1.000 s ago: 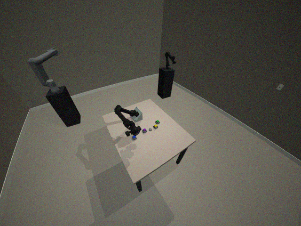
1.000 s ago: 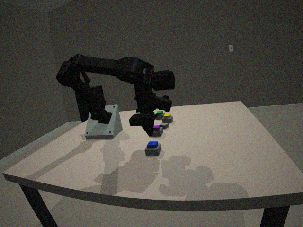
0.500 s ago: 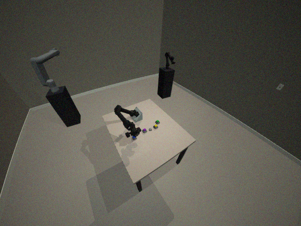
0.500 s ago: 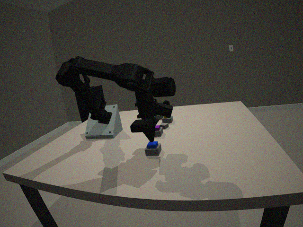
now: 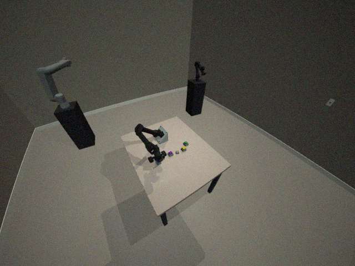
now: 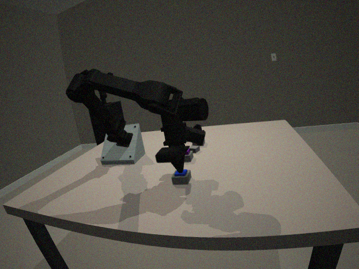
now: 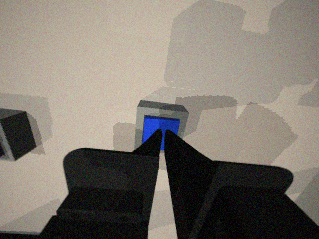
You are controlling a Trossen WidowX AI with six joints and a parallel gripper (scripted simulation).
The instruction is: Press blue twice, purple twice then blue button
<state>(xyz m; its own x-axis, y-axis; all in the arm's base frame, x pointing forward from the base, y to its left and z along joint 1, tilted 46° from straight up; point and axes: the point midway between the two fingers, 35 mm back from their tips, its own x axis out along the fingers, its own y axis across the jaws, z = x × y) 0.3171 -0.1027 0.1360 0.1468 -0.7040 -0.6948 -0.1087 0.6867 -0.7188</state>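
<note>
Right now my gripper tip is 10 mm above the blue button. From my gripper tip the other things lie so: yellow button: 340 mm to the left, 50 mm behind; then purple button: 170 mm to the left, 50 mm behind; then small grey block: 250 mm to the left, 40 mm behind, 20 mm below.
</note>
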